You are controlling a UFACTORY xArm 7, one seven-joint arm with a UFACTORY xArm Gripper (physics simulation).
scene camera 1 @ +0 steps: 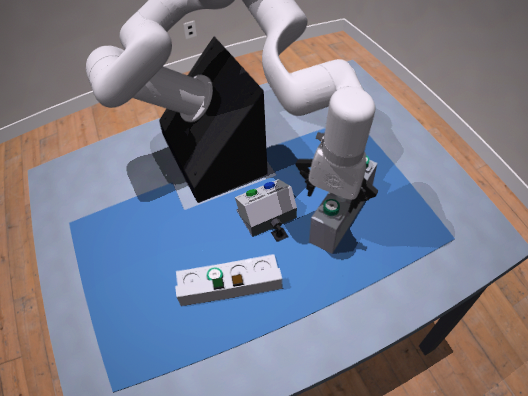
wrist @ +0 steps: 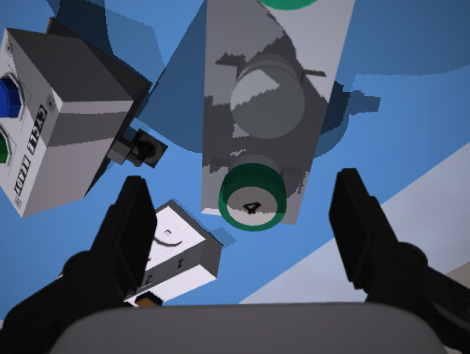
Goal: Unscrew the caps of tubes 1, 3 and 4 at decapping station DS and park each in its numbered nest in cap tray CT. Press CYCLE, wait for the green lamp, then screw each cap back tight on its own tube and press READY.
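Frame: origin at the arm's base, x ahead, y left, z up, level; millimetres.
Where they show: gripper, fingertip midpoint: (scene camera 1: 331,199) (wrist: 241,195); arm's base, link origin: (scene camera 1: 196,98).
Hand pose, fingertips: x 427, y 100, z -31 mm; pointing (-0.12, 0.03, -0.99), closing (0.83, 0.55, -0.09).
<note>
Things, the pixels of their centre, and the offset from my fingertips. "spot": a spot on its surface instead.
- decapping station, body centre: (wrist: 274,16) (scene camera 1: 344,200) dx -24, dy +64, dz -74 mm
- green-ringed cap marked 4, body centre: (wrist: 252,198) (scene camera 1: 331,207) dx +10, dy -7, dz -12 mm
- white cap tray, body centre: (wrist: 126,277) (scene camera 1: 226,275) dx -15, dy -252, dz -99 mm
- green-ringed cap, body centre: (scene camera 1: 215,275) dx -35, dy -271, dz -113 mm
- grey control box, body centre: (wrist: 51,127) (scene camera 1: 265,202) dx -125, dy -86, dz -84 mm
- blue button, body centre: (wrist: 9,98) (scene camera 1: 269,186) dx -146, dy -62, dz -62 mm
- green button, body centre: (scene camera 1: 251,193) dx -150, dy -107, dz -62 mm
- small black fixture, surface spot: (wrist: 149,149) (scene camera 1: 281,234) spot: dx -56, dy -89, dz -123 mm
- amber, body centre: (wrist: 147,305) (scene camera 1: 237,279) dx +18, dy -243, dz -73 mm
The decapping station (scene camera 1: 322,232) (wrist: 215,185) is a long grey block. A green-ringed cap marked 4 (scene camera 1: 331,207) (wrist: 252,206) sits on its near end. Beside it a pale round top without a green cap (wrist: 267,107) shows in the wrist view. Another green cap (wrist: 289,3) is cut by the top edge. A green cap (scene camera 1: 367,161) shows at the far end. My gripper (scene camera 1: 332,200) (wrist: 241,195) is open and empty above the station, its fingers either side of cap 4 in the wrist view. The white cap tray (scene camera 1: 192,296) (wrist: 210,270) holds a green-ringed cap (scene camera 1: 215,274) in its third nest, counting from nest 1.
A grey control box (scene camera 1: 265,210) (wrist: 80,170) beside the station has a blue button (scene camera 1: 269,185) (wrist: 9,97) and a green button (scene camera 1: 251,193) (wrist: 3,147). A small black fixture (scene camera 1: 278,233) (wrist: 149,149) sticks out from it. Dark green (scene camera 1: 218,283) and amber (scene camera 1: 237,280) squares mark the tray.
</note>
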